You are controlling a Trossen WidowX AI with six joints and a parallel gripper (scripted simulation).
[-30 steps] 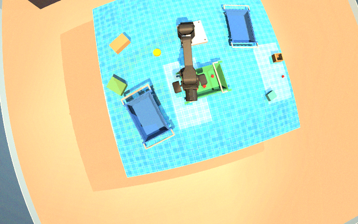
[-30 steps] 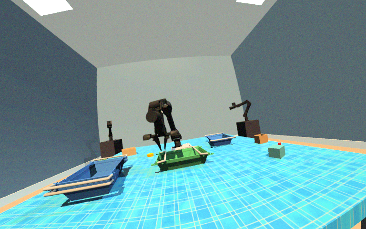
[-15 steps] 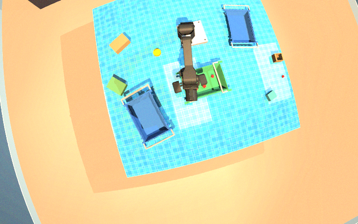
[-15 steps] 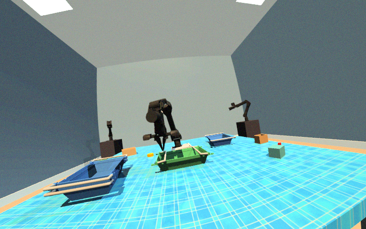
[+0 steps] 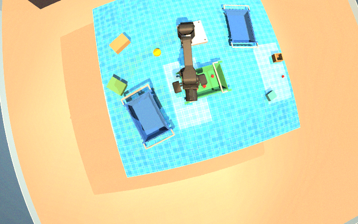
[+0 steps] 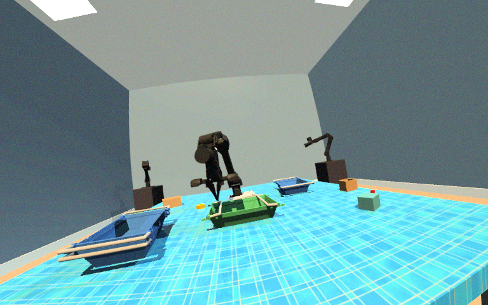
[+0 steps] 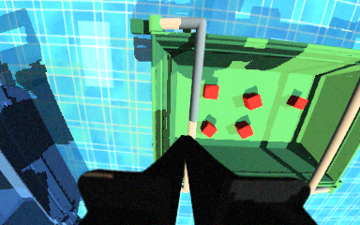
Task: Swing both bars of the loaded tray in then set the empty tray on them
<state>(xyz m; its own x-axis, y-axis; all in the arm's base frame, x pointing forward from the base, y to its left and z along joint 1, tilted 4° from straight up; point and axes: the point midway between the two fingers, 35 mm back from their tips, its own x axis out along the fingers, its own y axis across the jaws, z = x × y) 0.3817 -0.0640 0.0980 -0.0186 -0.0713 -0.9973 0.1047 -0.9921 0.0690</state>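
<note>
Right now the blue tray is 44 cm to the left of my gripper tip, 36 cm behind it and 4 cm below it. From my gripper tip the other things lie so: yellow disc: 26 cm behind, 16 cm to the right, 8 cm below; then green block: 45 cm to the right, 10 cm behind, 7 cm below; then teal cube: 54 cm to the left, 15 cm ahead, 7 cm below.
</note>
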